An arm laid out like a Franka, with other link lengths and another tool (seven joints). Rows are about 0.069 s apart.
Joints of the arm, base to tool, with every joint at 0 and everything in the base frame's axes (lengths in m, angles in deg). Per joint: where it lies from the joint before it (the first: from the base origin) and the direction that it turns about. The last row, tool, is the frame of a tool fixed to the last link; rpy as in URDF.
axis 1: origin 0 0 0.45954 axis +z
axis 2: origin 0 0 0 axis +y
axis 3: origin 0 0 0.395 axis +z
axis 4: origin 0.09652 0 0 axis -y
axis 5: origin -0.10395 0 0.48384 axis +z
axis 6: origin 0 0 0 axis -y
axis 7: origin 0.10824 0 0 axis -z
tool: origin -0.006 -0.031 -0.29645 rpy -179 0 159.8
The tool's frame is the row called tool.
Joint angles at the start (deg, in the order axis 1, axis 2, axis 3, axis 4, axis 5, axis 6, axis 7):
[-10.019 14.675 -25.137 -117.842 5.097 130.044 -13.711]
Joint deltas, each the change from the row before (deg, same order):
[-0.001 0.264 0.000 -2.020 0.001 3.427 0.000]
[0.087 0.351 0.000 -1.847 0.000 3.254 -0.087]
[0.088 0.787 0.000 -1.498 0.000 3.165 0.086]
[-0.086 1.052 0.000 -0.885 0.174 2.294 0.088]
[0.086 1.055 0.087 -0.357 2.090 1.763 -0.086]
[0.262 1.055 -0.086 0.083 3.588 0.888 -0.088]
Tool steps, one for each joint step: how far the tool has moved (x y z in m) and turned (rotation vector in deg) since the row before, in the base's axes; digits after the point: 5 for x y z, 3 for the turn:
[-0.00373 -0.00131 -0.01516 -0.919 -0.788 -0.074]
[-0.00312 -0.00034 -0.01436 -0.900 -0.699 0.123]
[-0.00261 -0.00109 -0.01569 -0.971 -0.493 0.001]
[-0.00340 -0.00245 -0.01464 -0.651 -0.125 -0.269]
[0.00210 0.00191 -0.01195 0.292 -0.952 -1.284]
[0.00326 0.00405 -0.01017 1.173 -1.246 -2.469]

